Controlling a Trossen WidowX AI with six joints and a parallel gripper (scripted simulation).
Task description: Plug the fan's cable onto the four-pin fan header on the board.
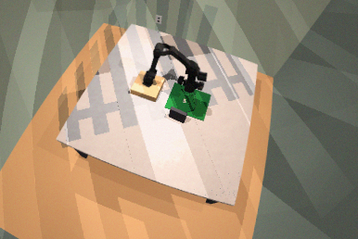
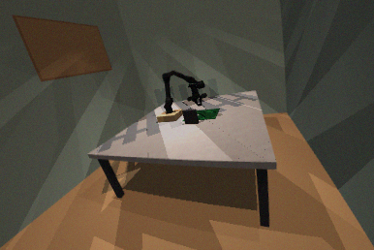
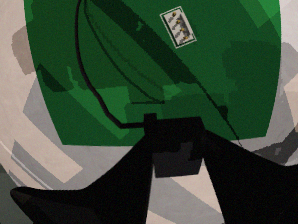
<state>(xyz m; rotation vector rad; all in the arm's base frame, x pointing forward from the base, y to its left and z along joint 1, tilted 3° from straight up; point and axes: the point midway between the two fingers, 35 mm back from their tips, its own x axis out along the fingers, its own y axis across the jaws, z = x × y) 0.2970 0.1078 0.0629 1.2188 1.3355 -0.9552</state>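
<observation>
Now: the black fan plug 10 mm to the left of my gripper tip. The rest, counted from my gripper tip: green circuit board 90 mm below, 50 mm to the right, 30 mm ahead; black fan 220 mm to the right, 20 mm below, 20 mm ahead; four-pin fan header 80 mm below, 70 mm to the right.
</observation>
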